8 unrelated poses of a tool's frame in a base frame.
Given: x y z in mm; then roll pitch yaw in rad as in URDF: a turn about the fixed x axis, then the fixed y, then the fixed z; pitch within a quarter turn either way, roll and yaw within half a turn.
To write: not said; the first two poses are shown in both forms.
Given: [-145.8, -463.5, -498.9, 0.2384, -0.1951, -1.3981]
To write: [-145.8, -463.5, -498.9, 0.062, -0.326, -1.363]
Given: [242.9, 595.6, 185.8, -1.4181, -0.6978, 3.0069]
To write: [242.9, 595.6, 185.8, 0.587, -1.692, 1.877]
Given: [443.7, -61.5, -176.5, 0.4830, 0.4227, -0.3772]
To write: [443.7, -61.5, -176.5, 0.550, 0.321, -0.467]
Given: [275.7, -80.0, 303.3, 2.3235, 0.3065, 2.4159]
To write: [275.7, -80.0, 303.3, 0.714, 2.342, 0.856]
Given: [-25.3, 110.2, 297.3, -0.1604, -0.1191, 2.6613]
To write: [-25.3, 110.2, 297.3, 0.106, -0.251, 2.640]
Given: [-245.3, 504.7, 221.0, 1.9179, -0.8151, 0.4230]
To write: [-245.3, 504.7, 221.0, 1.937, -0.160, 1.059]
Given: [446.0, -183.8, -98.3, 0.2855, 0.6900, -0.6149]
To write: [446.0, -183.8, -98.3, 0.478, 0.582, -0.685]
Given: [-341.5, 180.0, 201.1, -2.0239, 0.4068, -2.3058]
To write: [-341.5, 180.0, 201.1, -0.614, 2.061, -1.041]
